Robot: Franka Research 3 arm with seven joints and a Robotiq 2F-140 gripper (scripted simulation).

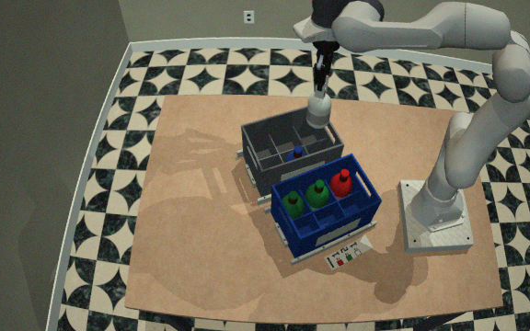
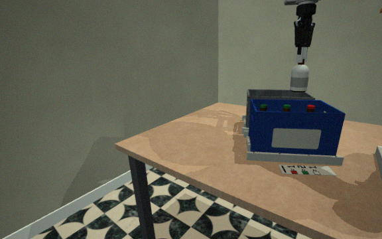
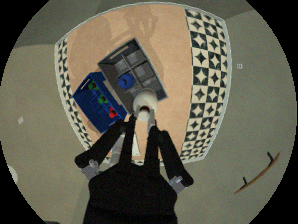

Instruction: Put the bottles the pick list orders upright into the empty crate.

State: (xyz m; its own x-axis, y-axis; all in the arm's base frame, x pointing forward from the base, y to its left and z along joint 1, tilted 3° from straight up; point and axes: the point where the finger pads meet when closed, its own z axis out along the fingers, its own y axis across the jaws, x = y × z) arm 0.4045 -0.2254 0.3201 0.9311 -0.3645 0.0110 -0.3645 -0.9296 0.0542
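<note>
Right now my hand is 80 mm above the white bottle. Round my hand: red bottle 260 mm below, 180 mm to the left, 80 mm behind; then grey crate 260 mm below, 80 mm ahead, 50 mm to the left; then blue bottle 260 mm below, 100 mm to the left, 60 mm ahead.
</note>
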